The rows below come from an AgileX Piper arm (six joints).
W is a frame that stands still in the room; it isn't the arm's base.
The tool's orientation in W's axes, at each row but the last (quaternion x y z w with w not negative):
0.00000 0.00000 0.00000 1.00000
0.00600 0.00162 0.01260 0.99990
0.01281 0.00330 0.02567 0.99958
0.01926 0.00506 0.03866 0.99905
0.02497 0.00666 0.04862 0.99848
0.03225 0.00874 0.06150 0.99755
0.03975 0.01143 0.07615 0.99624
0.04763 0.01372 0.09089 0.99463
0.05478 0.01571 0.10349 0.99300
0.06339 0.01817 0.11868 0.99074
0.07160 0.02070 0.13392 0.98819
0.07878 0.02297 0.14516 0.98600
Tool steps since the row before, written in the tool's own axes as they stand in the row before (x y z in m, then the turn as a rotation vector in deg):
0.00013 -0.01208 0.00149 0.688 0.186 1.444
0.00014 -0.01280 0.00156 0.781 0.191 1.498
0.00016 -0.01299 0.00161 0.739 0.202 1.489
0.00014 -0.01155 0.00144 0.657 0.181 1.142
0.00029 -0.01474 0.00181 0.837 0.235 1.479
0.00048 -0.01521 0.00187 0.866 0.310 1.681
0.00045 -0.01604 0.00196 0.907 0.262 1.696
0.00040 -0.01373 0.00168 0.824 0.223 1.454
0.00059 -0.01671 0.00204 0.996 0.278 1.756
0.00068 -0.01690 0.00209 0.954 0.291 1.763
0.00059 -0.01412 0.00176 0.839 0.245 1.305
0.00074 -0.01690 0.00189 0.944 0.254 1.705
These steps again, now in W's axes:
0.00013 -0.01208 0.00149 0.688 0.186 1.444
0.00047 -0.01281 0.00141 0.781 0.193 1.498
0.00084 -0.01300 0.00127 0.738 0.202 1.489
0.00105 -0.01155 0.00099 0.654 0.188 1.142
0.00174 -0.01471 0.00106 0.833 0.242 1.480
0.00237 -0.01512 0.00086 0.857 0.307 1.686
0.00292 -0.01589 0.00065 0.906 0.265 1.696
0.00292 -0.01352 0.00033 0.822 0.234 1.453
0.00407 -0.01634 0.00014 0.992 0.291 1.756
0.00470 -0.01638 -0.00014 0.949 0.293 1.765
0.00437 -0.01355 -0.00035 0.822 0.281 1.308
0.00561 -0.01604 -0.00089 0.948 0.260 1.702

